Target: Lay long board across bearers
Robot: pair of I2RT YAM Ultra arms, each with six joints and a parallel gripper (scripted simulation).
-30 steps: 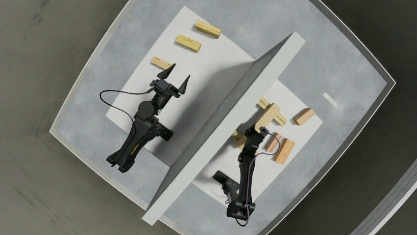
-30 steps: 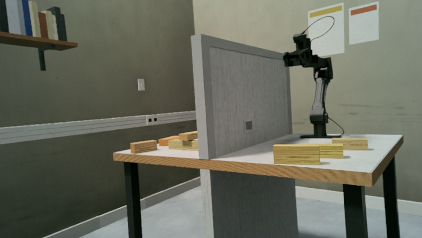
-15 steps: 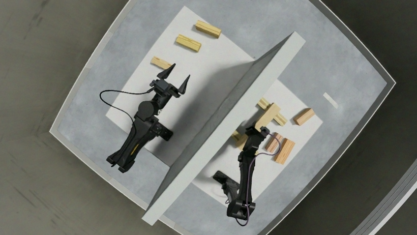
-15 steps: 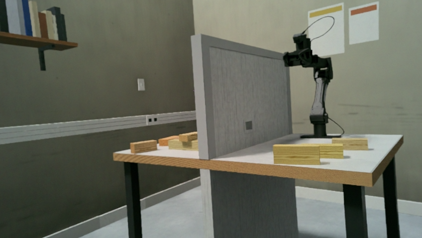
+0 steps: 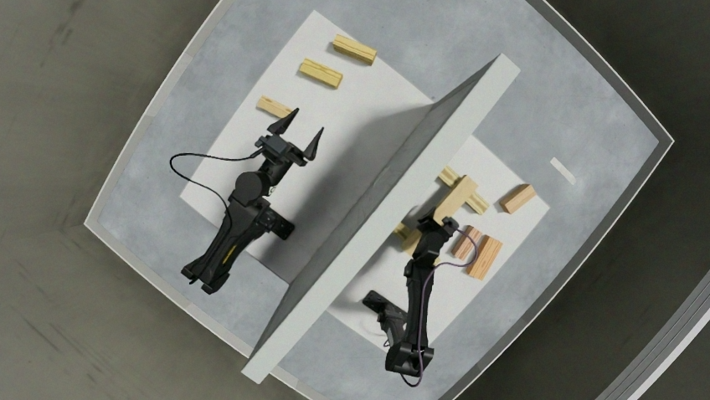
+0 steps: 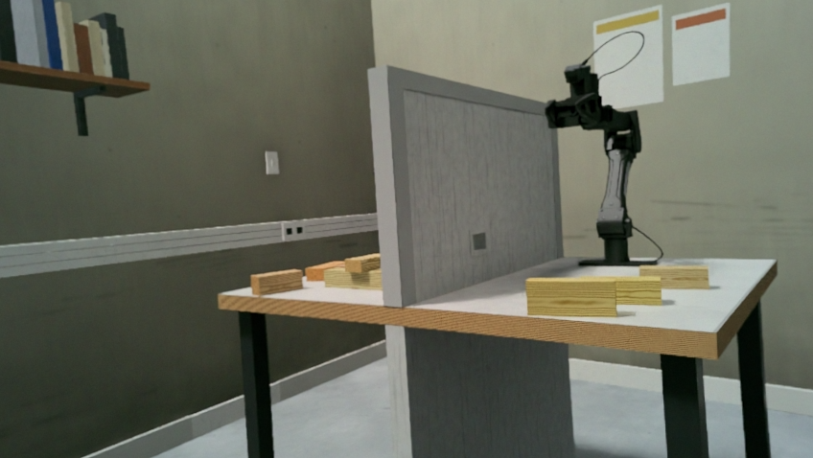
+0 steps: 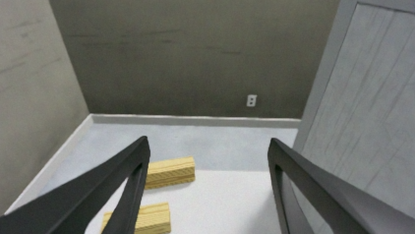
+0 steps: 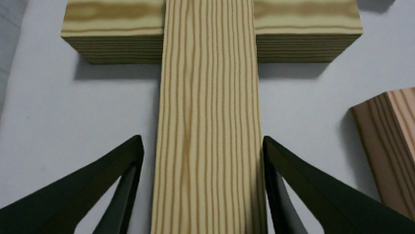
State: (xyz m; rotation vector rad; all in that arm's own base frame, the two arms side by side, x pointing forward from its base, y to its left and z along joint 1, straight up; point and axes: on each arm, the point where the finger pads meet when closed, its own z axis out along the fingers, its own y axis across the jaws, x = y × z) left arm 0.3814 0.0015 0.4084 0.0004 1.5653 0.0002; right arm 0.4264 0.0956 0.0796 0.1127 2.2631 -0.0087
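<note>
My right gripper is now 1 cm past the long board and 2 cm above it. From my right hand the other things lie so: offcut 24 cm ahead, 21 cm to the right, 5 cm below; then wooden bearer 12 cm ahead, 1 cm to the right, 6 cm below.
</note>
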